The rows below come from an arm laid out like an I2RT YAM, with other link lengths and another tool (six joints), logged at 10 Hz.
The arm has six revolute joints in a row. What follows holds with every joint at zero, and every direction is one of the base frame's.
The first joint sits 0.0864 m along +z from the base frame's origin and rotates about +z.
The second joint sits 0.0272 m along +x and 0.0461 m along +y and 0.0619 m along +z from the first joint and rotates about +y.
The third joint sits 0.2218 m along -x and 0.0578 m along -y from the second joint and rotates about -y.
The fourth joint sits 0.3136 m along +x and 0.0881 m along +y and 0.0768 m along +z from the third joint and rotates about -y.
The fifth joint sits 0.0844 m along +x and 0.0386 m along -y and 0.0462 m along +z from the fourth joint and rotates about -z.
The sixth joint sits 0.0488 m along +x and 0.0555 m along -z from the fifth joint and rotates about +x.
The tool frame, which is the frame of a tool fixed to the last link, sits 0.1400 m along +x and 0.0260 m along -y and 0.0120 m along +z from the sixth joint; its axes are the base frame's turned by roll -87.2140, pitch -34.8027 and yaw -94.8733 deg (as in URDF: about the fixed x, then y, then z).
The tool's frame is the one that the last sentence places.
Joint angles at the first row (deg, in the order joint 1, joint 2, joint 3, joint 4, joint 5, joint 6):
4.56, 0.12, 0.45, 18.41, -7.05, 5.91
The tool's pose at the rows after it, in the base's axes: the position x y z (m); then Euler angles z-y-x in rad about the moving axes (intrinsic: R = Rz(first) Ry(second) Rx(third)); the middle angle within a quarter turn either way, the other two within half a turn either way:
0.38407 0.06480 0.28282 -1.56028 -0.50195 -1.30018
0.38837 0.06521 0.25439 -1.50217 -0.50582 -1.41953
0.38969 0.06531 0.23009 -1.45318 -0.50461 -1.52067
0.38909 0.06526 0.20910 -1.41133 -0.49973 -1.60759
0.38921 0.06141 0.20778 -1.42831 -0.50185 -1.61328
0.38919 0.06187 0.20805 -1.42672 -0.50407 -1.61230
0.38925 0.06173 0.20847 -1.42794 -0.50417 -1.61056
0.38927 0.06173 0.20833 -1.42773 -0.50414 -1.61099
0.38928 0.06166 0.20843 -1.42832 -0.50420 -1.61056
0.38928 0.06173 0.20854 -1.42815 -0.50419 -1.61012
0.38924 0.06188 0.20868 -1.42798 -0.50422 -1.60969
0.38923 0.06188 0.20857 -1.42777 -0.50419 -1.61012
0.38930 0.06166 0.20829 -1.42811 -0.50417 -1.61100
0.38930 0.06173 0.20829 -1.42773 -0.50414 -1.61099
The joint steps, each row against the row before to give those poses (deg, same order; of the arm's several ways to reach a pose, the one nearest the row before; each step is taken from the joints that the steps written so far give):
0.00, 0.00, 0.00, -7.10, 0.00, 0.00
0.00, 0.00, 0.00, -5.99, -0.02, 0.02
0.00, 0.01, 0.00, -5.07, 0.00, 0.00
0.00, -0.02, 0.00, -4.37, 0.00, 0.03
-0.03, 0.01, 0.00, -0.29, 1.11, -0.07
0.03, 0.00, 0.00, 0.05, -0.08, -0.13
-0.02, 0.01, 0.00, 0.09, 0.00, 0.00
0.00, 0.01, 0.00, 0.00, 0.00, 0.00
0.00, 0.00, 0.00, 0.02, 0.02, 0.00
-0.01, 0.00, 0.00, 0.02, -0.02, 0.00
0.03, -0.01, 0.00, 0.00, 0.00, 0.00
0.00, -0.01, 0.00, -0.02, 0.00, 0.00
-0.02, 0.04, 0.00, 0.00, 0.02, 0.00
-0.01, 0.00, 0.00, 0.00, -0.02, 0.00

